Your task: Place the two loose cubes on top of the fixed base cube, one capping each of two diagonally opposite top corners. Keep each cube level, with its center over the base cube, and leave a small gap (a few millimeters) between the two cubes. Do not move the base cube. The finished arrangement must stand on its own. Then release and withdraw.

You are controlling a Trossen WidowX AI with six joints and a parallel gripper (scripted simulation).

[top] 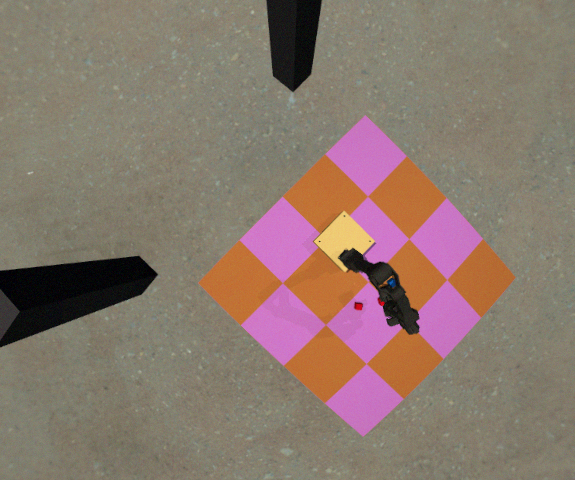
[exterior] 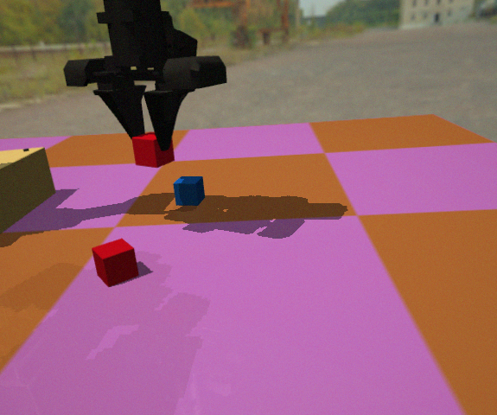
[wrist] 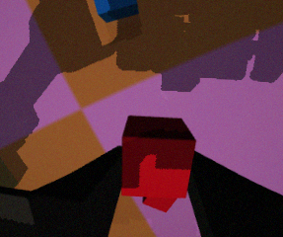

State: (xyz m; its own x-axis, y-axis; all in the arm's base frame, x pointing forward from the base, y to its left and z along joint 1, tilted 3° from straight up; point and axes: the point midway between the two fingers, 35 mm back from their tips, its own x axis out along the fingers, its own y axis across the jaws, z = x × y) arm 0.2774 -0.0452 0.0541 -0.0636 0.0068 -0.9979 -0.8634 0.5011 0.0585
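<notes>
Now: the blue base cube 2 cm ahead of my gripper tip, 11 cm to the left of it and 9 cm below it.
</notes>
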